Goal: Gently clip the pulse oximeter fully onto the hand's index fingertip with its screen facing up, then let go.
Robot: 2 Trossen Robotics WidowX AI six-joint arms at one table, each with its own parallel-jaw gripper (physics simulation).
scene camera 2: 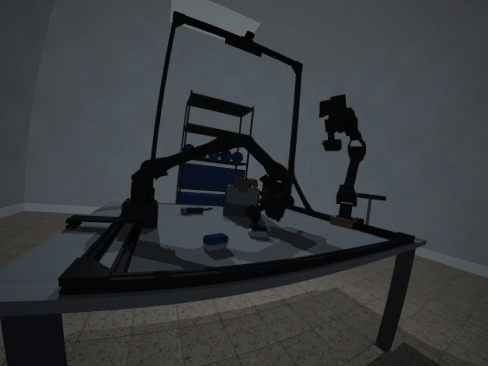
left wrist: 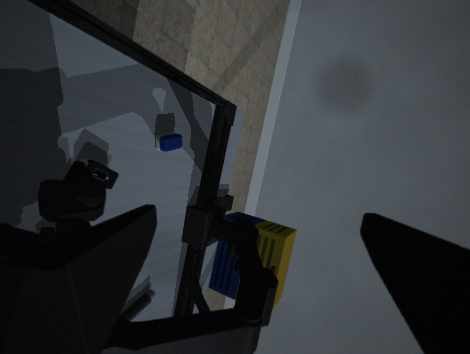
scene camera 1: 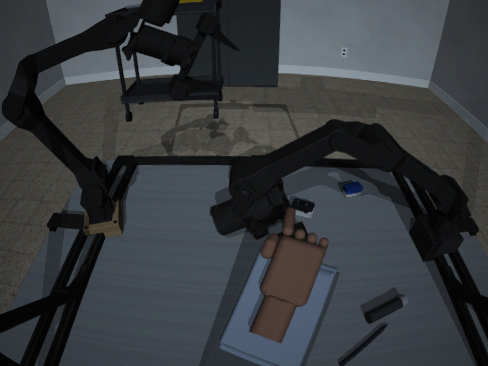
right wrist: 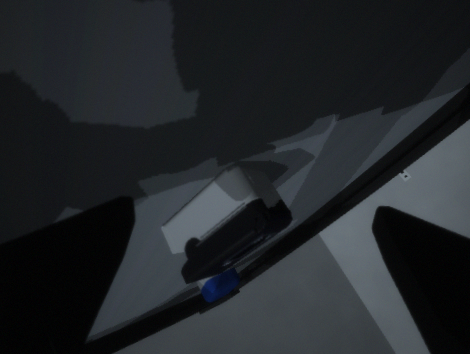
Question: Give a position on a blue and white block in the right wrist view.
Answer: At 212,288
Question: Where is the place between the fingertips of the left gripper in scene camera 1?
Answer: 229,69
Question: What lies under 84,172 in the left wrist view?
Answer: The right gripper.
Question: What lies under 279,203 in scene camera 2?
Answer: The right gripper.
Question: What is the left gripper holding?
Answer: Nothing.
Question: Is the left gripper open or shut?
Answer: Open.
